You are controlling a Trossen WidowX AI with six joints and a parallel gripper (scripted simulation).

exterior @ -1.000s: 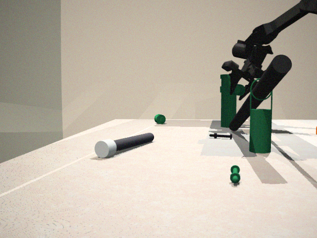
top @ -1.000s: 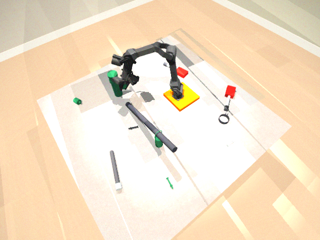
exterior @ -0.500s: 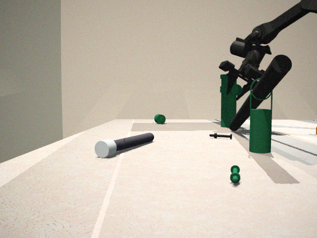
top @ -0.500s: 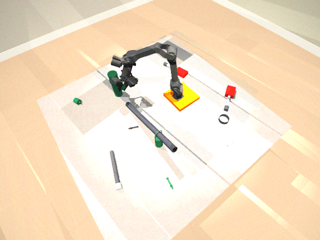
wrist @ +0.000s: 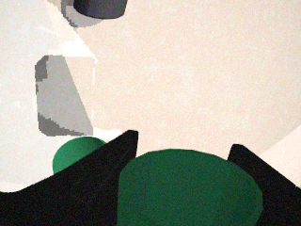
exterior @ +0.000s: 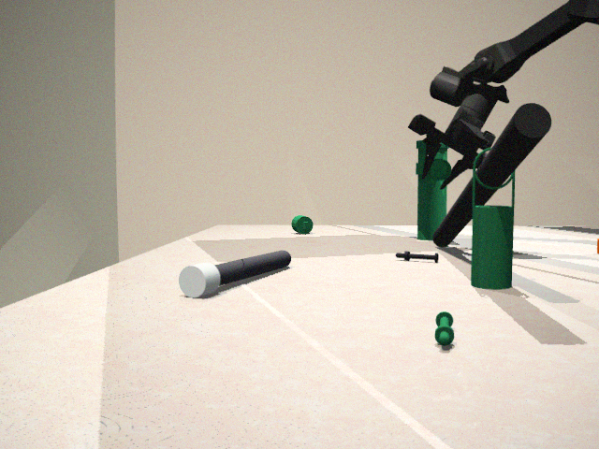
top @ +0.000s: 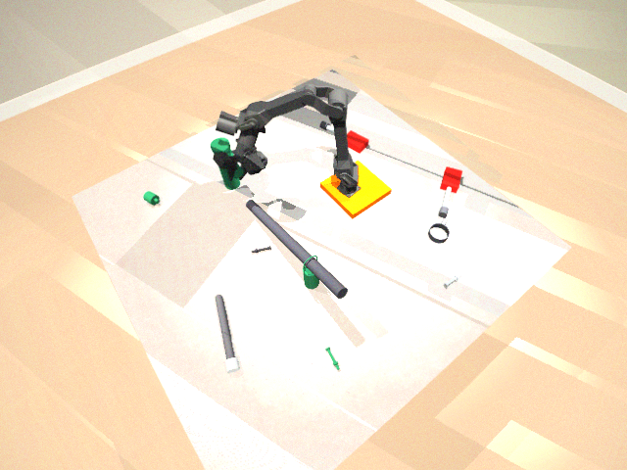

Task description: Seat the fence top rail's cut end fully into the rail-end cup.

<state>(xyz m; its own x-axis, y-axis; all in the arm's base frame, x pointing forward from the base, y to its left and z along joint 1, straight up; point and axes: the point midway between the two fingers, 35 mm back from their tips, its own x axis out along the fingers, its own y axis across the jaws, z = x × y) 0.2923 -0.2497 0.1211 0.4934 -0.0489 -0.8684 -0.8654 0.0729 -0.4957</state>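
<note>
My gripper tip is 220 mm to the right of the black bolt, 110 mm above it and 80 mm short of it. Round my gripper tip: silver bolt (730 mm to the left, 280 mm behind, 110 mm below); short green post (420 mm to the left, 40 mm ahead, 10 mm below); green bolt (630 mm to the left, 160 mm ahead, 110 mm below).
</note>
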